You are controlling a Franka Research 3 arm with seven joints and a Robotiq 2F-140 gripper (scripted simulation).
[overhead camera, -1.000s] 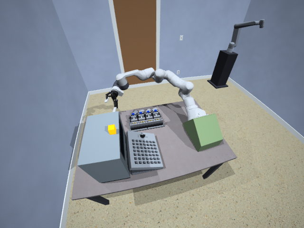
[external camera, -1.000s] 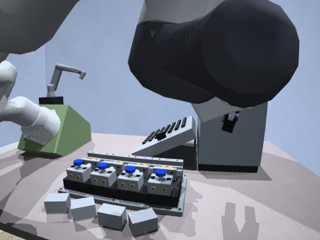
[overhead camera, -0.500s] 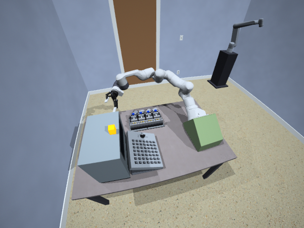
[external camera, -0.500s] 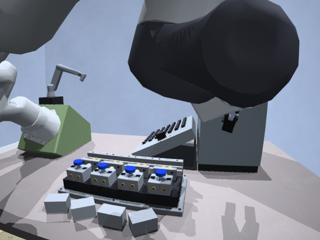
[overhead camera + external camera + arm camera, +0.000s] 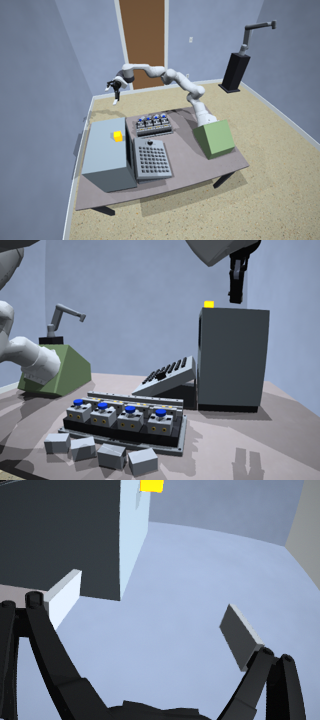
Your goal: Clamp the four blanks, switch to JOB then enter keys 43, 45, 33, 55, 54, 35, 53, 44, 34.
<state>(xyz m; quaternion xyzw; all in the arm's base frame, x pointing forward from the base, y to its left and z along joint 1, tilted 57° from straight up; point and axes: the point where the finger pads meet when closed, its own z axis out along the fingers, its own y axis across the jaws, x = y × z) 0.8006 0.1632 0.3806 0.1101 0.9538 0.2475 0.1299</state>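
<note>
Now: hand 27 cm past the key, 39 cm to the right of it and 38 cm above it. The rest, counted from my hand: keypad: 22 cm behind, 38 cm to the left, 40 cm below; then selector knob: 24 cm behind, 26 cm to the left, 36 cm below.
</note>
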